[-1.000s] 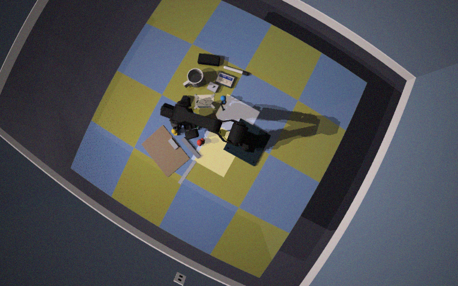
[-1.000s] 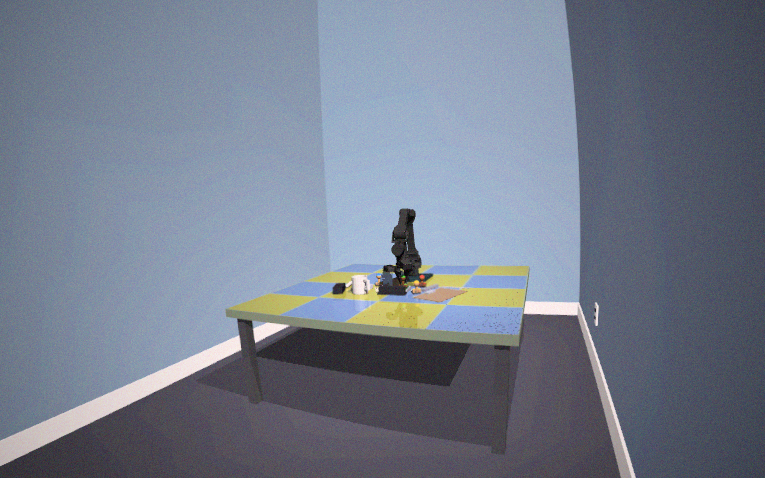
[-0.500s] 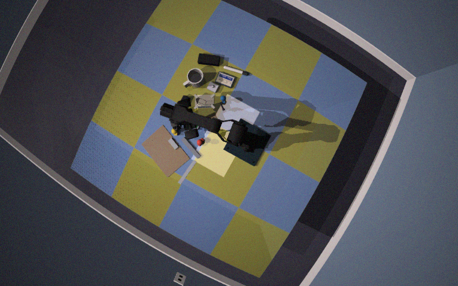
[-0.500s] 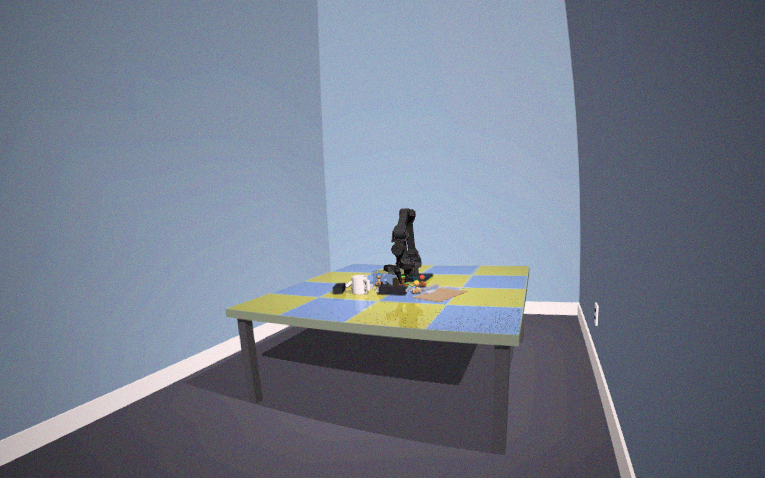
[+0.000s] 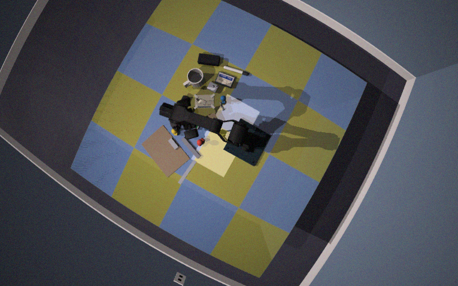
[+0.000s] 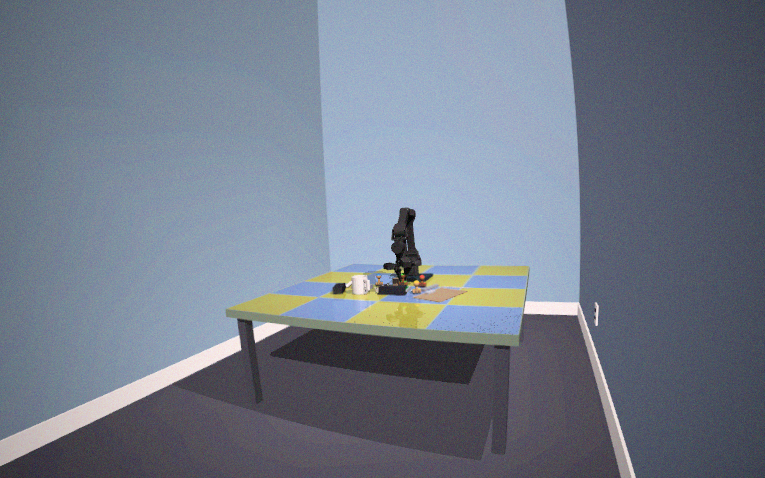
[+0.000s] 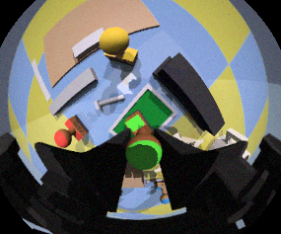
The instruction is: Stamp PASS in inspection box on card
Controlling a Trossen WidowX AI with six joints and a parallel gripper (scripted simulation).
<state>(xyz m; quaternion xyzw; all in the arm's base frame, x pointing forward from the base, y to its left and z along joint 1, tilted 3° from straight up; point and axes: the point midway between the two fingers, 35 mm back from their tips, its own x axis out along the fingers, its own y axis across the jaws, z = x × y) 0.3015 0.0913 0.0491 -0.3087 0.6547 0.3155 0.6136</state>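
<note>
My gripper tip is 40 mm above the green ink pad. The rest, counted from my gripper tip: long black box: 80 mm ahead, 20 mm to the right, 30 mm below; green-knobbed stamp: right at my gripper tip; yellow-knob stamp: 30 mm ahead, 90 mm to the left, 30 mm below.
</note>
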